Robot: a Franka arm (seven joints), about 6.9 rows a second.
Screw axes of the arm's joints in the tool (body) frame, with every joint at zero. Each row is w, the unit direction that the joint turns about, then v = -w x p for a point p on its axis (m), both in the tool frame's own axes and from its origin. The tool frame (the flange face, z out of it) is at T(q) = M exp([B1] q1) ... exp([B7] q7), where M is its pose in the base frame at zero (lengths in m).
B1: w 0 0 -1 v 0 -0.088 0
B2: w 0 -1 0 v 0.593 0 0.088
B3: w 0 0 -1 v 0 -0.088 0
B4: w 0 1 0 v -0.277 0 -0.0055
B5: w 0 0 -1 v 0 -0.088 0
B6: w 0 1 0 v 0.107 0 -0.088
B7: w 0 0 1 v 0 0 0
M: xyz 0.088 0 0.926 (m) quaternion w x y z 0 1 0 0
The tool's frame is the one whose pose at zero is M.
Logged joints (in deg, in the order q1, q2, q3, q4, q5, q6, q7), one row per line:
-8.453 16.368 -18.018 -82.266 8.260 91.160 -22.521
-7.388 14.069 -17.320 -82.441 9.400 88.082 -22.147
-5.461 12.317 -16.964 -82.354 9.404 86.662 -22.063
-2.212 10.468 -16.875 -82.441 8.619 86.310 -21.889
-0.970 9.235 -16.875 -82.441 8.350 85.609 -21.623
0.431 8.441 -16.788 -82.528 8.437 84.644 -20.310
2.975 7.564 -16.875 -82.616 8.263 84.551 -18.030
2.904 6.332 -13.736 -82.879 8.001 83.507 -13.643
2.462 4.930 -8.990 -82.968 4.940 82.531 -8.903
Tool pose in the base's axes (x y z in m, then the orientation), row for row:
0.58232 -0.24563 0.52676 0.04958 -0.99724 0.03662 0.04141
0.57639 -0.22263 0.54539 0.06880 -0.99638 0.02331 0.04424
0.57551 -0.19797 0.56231 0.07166 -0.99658 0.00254 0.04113
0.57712 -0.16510 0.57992 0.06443 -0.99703 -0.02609 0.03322
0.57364 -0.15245 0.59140 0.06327 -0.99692 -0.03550 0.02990
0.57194 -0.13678 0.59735 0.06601 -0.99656 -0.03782 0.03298
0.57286 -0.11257 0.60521 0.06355 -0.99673 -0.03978 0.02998
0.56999 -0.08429 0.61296 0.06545 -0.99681 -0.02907 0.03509
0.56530 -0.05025 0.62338 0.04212 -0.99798 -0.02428 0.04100
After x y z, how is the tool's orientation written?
As a quaternion, w x y z.
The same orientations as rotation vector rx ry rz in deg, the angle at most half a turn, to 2 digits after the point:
-174.05 6.39 7.23
-171.89 4.02 7.63
-171.63 0.44 7.08
-172.46 -4.51 5.75
-172.56 -6.14 5.18
-172.21 -6.54 5.70
-172.50 -6.88 5.19
-172.31 -5.03 6.07
-174.97 -4.26 7.19

